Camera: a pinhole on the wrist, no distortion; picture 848 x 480 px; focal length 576.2 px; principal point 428.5 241.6 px. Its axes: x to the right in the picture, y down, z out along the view. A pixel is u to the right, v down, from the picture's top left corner.
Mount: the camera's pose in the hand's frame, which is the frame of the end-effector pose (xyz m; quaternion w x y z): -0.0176 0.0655 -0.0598 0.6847 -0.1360 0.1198 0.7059
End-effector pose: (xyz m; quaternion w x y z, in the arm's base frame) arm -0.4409 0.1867 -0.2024 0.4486 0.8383 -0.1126 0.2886
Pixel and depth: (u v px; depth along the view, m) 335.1 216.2 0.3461
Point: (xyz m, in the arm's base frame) -0.4020 -0.1241 -0.2370
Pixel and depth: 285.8 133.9 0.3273
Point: -0.3542 -0.0981 -0.2257
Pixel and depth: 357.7 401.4 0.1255
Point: -0.5042 0.0778 -0.1968
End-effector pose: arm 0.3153 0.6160 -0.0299 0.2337 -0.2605 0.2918 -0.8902
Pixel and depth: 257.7 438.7 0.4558
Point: 0.7256 0.4869 0.1343
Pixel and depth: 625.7 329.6 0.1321
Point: 0.4164 0.5105 -0.1099
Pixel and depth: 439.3 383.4 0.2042
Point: 0.4851 0.5058 -0.0544
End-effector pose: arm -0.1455 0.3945 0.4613 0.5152 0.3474 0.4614 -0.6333
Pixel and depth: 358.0 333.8 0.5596
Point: 0.0914 -0.0318 0.6891
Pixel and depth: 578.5 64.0 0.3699
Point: 0.1273 0.1153 0.4034
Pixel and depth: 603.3 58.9 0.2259
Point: 0.0551 0.2493 0.4138
